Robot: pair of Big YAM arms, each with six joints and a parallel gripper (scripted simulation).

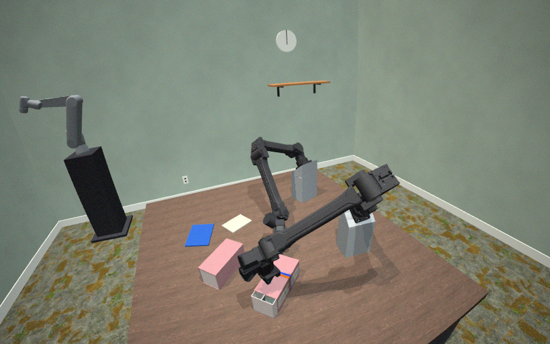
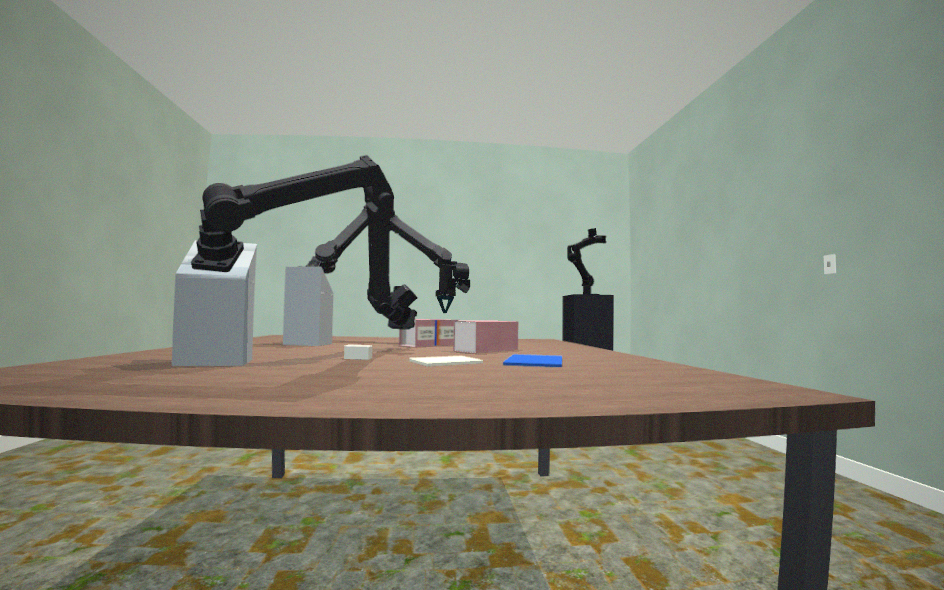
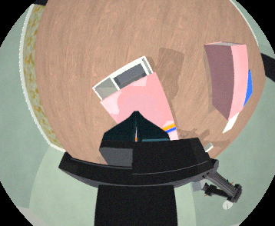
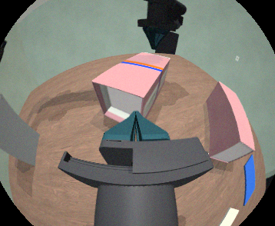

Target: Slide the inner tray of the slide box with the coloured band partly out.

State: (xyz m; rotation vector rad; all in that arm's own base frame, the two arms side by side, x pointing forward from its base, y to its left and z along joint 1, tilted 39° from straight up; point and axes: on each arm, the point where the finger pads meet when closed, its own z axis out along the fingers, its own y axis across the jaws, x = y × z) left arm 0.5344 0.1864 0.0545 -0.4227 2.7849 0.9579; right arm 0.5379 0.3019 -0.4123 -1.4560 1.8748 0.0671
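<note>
Now: the slide box 5 cm behind my left hand, 5 cm to the right of it and 10 cm below it. Also, from my left hand: small white block 23 cm behind, 61 cm to the right, 12 cm below; then blue pad 27 cm ahead, 62 cm to the right, 14 cm below; then cream sheet 2 cm ahead, 65 cm to the right, 14 cm below.
</note>
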